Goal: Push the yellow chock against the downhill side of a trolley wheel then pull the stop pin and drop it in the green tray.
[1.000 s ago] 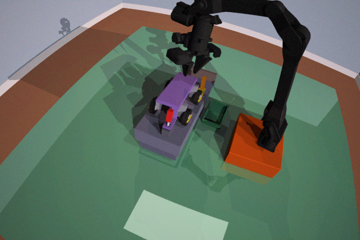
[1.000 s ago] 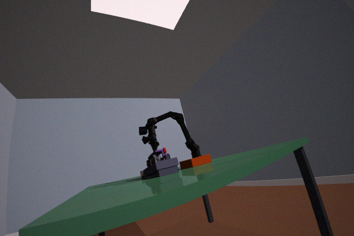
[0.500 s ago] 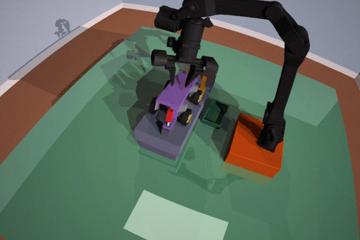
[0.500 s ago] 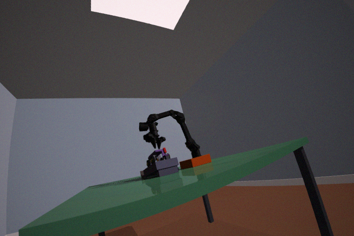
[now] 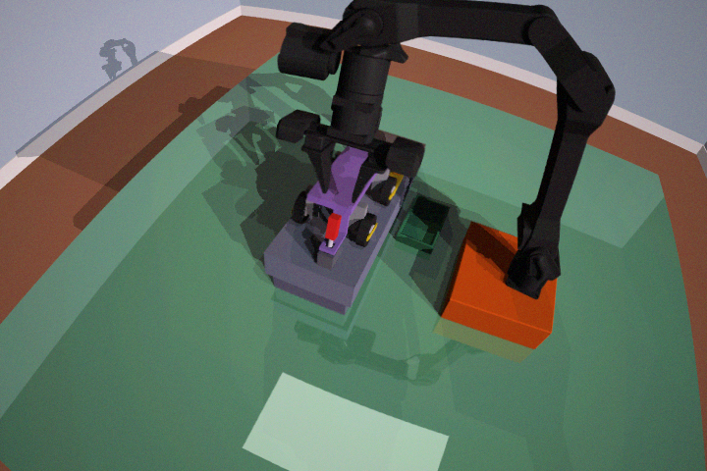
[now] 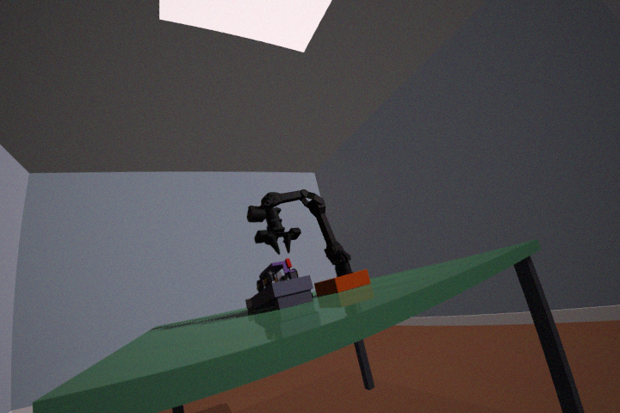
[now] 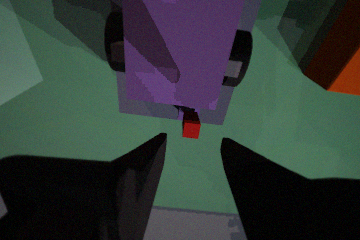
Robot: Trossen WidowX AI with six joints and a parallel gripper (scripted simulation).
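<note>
The stop pin lies 20 mm to the left of my gripper tip and 60 mm below it. The rest, counted from my gripper tip: purple trolley 30 mm ahead, 90 mm to the right, 80 mm below; grey ramp 30 mm ahead, 90 mm to the right, 150 mm below; yellow chock 200 mm to the right, 110 mm below.
</note>
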